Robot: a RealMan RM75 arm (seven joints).
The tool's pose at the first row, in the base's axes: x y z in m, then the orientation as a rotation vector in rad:
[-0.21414, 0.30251, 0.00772, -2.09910, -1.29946, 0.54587]
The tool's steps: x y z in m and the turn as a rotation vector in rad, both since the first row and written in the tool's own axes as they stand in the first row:
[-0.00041, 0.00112, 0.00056, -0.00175, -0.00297, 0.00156]
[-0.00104, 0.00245, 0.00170, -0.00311, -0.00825, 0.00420]
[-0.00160, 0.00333, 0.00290, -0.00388, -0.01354, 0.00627]
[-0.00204, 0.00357, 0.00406, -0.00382, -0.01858, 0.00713]
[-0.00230, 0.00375, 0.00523, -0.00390, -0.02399, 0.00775]
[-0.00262, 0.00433, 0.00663, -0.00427, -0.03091, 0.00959]
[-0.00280, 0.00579, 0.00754, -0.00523, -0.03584, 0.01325]
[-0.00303, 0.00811, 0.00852, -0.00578, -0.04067, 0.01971]
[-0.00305, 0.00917, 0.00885, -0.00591, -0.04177, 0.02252]
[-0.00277, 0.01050, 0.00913, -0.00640, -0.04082, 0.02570]
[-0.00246, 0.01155, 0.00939, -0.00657, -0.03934, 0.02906]
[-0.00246, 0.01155, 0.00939, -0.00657, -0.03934, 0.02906]
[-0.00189, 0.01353, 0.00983, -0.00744, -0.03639, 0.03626]
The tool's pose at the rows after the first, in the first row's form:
[-0.21394, 0.30192, 0.00656, -2.10165, -1.30051, 0.54891]
[-0.21405, 0.30122, 0.00484, -2.10466, -1.30158, 0.55520]
[-0.21447, 0.30075, 0.00338, -2.10675, -1.30289, 0.56159]
[-0.21523, 0.30059, 0.00238, -2.10723, -1.30482, 0.56764]
[-0.21595, 0.30062, 0.00141, -2.10763, -1.30725, 0.57393]
[-0.21658, 0.30052, 0.00000, -2.10914, -1.30947, 0.58229]
[-0.21627, 0.30012, -0.00166, -2.11255, -1.30909, 0.58889]
[-0.21547, 0.29940, -0.00395, -2.11773, -1.30563, 0.59681]
[-0.21499, 0.29911, -0.00491, -2.11992, -1.30351, 0.59919]
[-0.21418, 0.29899, -0.00602, -2.12275, -1.30008, 0.59923]
[-0.21352, 0.29899, -0.00694, -2.12546, -1.29600, 0.59892]
[-0.21352, 0.29899, -0.00694, -2.12546, -1.29600, 0.59892]
[-0.21226, 0.29895, -0.00862, -2.13167, -1.28763, 0.59823]

